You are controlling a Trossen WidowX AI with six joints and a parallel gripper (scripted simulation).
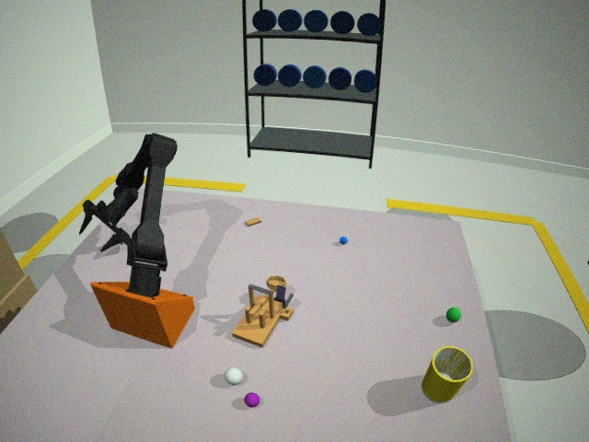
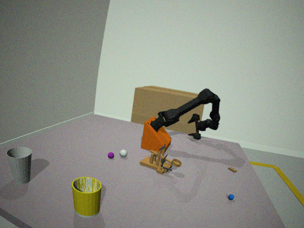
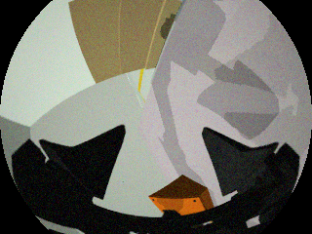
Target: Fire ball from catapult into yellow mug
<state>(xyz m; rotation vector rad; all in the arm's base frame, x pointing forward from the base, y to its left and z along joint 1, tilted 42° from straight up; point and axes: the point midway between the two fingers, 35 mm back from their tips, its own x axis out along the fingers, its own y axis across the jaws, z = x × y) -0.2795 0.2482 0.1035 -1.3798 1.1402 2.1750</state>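
Now: gripper tip 600 mm short of the wooden catapult, 140 mm to the left of it and 20 mm above it. Also, from my gripper tip: small wooden block 480 mm ahead, 250 mm to the left, 60 mm below; purple ball 580 mm ahead, 400 mm to the right, 50 mm below; white ball 540 mm ahead, 350 mm to the right, 50 mm below.
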